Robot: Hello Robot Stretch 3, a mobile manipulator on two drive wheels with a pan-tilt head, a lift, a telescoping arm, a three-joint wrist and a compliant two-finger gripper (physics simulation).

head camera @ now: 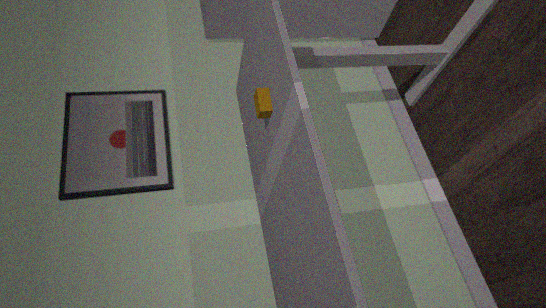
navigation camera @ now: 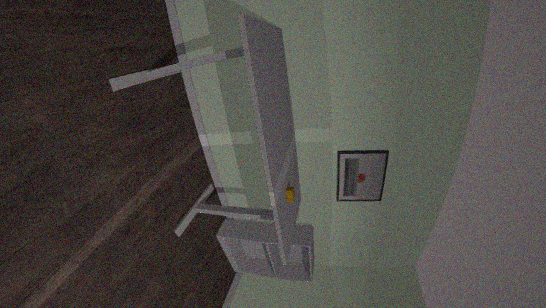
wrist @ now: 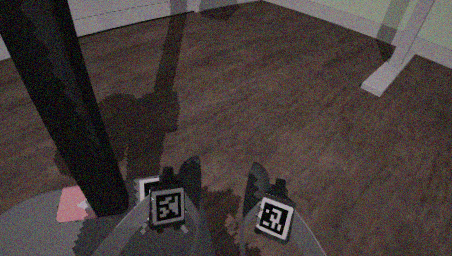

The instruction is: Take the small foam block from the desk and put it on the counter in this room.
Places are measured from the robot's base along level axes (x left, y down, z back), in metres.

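Pixels of known places: gripper, fingertip midpoint: (wrist: 223, 178).
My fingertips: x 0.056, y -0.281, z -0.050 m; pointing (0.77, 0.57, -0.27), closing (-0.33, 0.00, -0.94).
Note:
Behind a point stands the place of what it marks.
A small yellow-orange block (head camera: 263, 103) @(x -0.180, y -0.980, z -1.387 m) (navigation camera: 290, 194) @(x -0.181, y -0.980, z -1.387 m) lies on the grey top of a long desk (head camera: 310, 250) @(x 0.271, y -0.951, z -1.099 m) (navigation camera: 267, 80) @(x 0.441, y -0.951, z -0.990 m), close to the wall and towards one end of the desk. The head and navigation views are turned on their sides. My gripper (wrist: 223, 178) @(x 0.056, y -0.281, z -0.050 m) is open and empty in the wrist view, its two fingertips apart above the dark wood floor, over the edge of my base. The block does not show in the wrist view. I cannot make out a counter in these views.
A framed picture with a red disc (head camera: 118, 139) @(x -0.125, y -1.521, z -1.978 m) (navigation camera: 361, 177) @(x -0.122, y -1.522, z -1.976 m) hangs on the green wall above the desk. A grey cabinet (navigation camera: 270, 250) @(x -0.954, y -0.613, z -2.141 m) stands by the desk's end. A desk leg's foot (wrist: 378, 82) stands on the floor at the wrist view's upper right.

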